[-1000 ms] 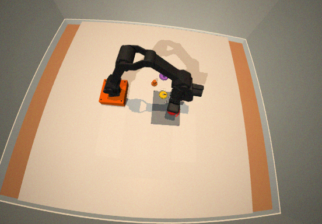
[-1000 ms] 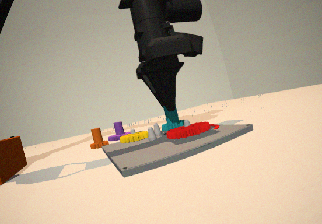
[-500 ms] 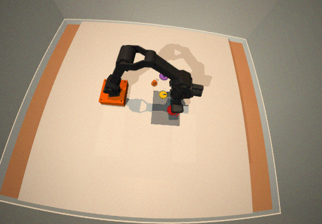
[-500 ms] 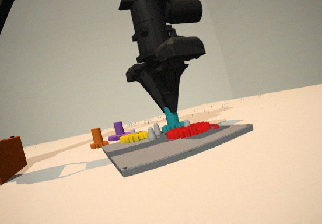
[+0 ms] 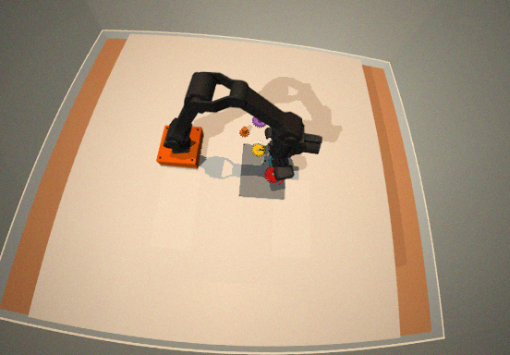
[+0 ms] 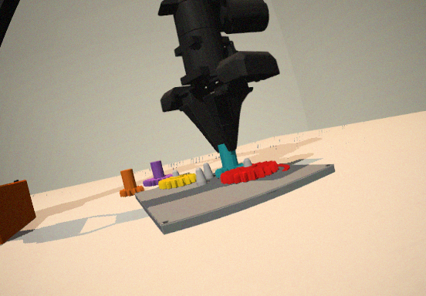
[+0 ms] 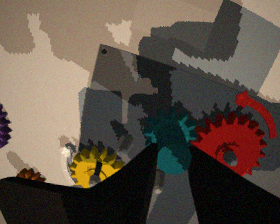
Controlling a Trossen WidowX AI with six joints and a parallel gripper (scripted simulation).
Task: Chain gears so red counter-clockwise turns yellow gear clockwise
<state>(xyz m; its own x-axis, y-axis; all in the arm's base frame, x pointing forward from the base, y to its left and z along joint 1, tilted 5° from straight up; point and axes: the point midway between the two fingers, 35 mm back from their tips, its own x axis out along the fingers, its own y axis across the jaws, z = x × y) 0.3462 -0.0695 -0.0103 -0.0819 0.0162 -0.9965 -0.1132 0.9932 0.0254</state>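
The teal gear is 1 cm below my gripper tip. Also, from my gripper tip: red gear: 5 cm to the right, 2 cm below, 1 cm behind; then yellow gear: 5 cm to the left, 5 cm behind, 2 cm below; then orange gear: 14 cm to the left, 10 cm behind, 2 cm below.
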